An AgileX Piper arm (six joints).
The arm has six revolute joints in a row. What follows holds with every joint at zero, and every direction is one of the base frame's.
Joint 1 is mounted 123 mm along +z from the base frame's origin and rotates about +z.
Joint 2 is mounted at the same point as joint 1 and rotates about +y.
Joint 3 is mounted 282.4 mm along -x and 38.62 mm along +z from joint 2 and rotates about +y.
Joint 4 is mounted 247.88 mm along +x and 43.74 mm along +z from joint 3 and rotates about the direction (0.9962, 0, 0.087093).
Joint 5 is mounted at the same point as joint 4 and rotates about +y.
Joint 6 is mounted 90.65 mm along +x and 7.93 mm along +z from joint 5 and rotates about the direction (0.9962, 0, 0.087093).
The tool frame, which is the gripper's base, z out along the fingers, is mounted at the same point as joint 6; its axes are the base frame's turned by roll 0, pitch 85 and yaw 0 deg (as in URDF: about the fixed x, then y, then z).
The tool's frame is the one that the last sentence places.
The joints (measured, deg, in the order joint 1, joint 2, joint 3, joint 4, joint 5, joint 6), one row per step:
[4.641, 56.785, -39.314, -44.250, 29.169, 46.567]
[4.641, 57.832, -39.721, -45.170, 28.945, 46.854]
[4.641, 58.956, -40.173, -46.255, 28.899, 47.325]
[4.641, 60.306, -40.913, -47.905, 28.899, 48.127]
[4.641, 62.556, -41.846, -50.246, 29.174, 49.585]
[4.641, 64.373, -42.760, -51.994, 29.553, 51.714]
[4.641, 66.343, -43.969, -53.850, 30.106, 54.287]
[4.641, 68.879, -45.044, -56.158, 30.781, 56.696]
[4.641, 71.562, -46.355, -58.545, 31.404, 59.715]
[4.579, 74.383, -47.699, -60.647, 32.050, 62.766]
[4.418, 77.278, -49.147, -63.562, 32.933, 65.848]
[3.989, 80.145, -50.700, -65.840, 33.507, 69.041]
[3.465, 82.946, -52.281, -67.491, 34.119, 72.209]
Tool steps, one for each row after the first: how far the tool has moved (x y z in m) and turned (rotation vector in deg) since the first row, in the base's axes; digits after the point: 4 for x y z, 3 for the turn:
[0.0041, 0.0000, -0.0007, -0.668, 0.330, 0.205]
[0.0085, -0.0001, -0.0016, -1.388, 0.751, 0.239]
[0.0140, -0.0006, -0.0015, -2.394, 0.999, 0.211]
[0.0225, -0.0013, -0.0037, -3.667, 1.871, -0.154]
[0.0295, -0.0020, -0.0050, -3.839, 2.214, -1.089]
[0.0375, -0.0029, -0.0055, -3.816, 2.330, -2.356]
[0.0469, -0.0040, -0.0091, -4.485, 3.150, -3.462]
[0.0572, -0.0049, -0.0125, -4.760, 3.566, -4.808]
[0.0680, -0.0059, -0.0169, -4.794, 4.043, -6.308]
[0.0791, -0.0080, -0.0211, -5.672, 4.381, -7.804]
[0.0904, -0.0109, -0.0256, -5.753, 4.426, -9.556]
[0.1011, -0.0142, -0.0306, -5.300, 4.430, -11.626]

